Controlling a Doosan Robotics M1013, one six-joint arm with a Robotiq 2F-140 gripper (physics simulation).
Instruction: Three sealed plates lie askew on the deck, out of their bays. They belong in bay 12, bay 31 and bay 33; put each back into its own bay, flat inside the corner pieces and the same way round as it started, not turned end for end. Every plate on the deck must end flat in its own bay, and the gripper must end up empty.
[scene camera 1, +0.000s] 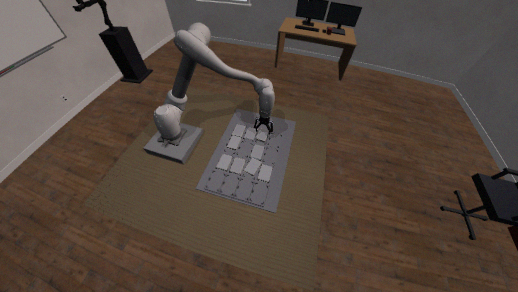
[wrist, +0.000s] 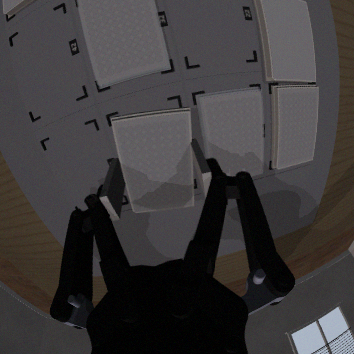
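Where they show: gripper, between the fingertips: (scene camera 1: 262, 135) (wrist: 155, 159); arm's base, origin of its link: (scene camera 1: 172, 135).
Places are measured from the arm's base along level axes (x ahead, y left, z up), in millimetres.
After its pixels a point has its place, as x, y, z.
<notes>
My gripper (scene camera 1: 263, 131) {719, 187, -24} (wrist: 155, 159) {719, 187, -24} is shut on a pale sealed plate (scene camera 1: 262, 136) {721, 168, -15} (wrist: 156, 155) {715, 179, -15}, with one finger pad at each long side. The plate hangs a little above the deck (scene camera 1: 284, 150) {919, 94, -52} (wrist: 47, 95) {826, 63, -52}, over a bay next to bay 21's plate (wrist: 232, 131) {618, 187, -37}. Black corner pieces show around its edges; that bay's number is hidden. A plate (wrist: 125, 37) {706, 44, -37} lies beside label 32, and the label-22 bay holds no plate. A thick-edged plate (scene camera 1: 234, 142) {506, 71, -35} (wrist: 290, 40) {508, 81, -35} lies beyond that bay. Another plate (scene camera 1: 253, 166) {706, -113, -36} lies turned askew in the third row.
More plates lie nearby: one (wrist: 296, 125) {513, 202, -37} at the right in the wrist view, and others (scene camera 1: 224, 162) {484, -127, -37} (scene camera 1: 237, 165) {587, -130, -37} (scene camera 1: 265, 173) {804, -150, -37} beside the askew one. The robot's base block (scene camera 1: 190, 150) {184, -81, -38} stands left of the deck. A desk (scene camera 1: 320, 34) and a chair (scene camera 1: 497, 200) stand farther off.
</notes>
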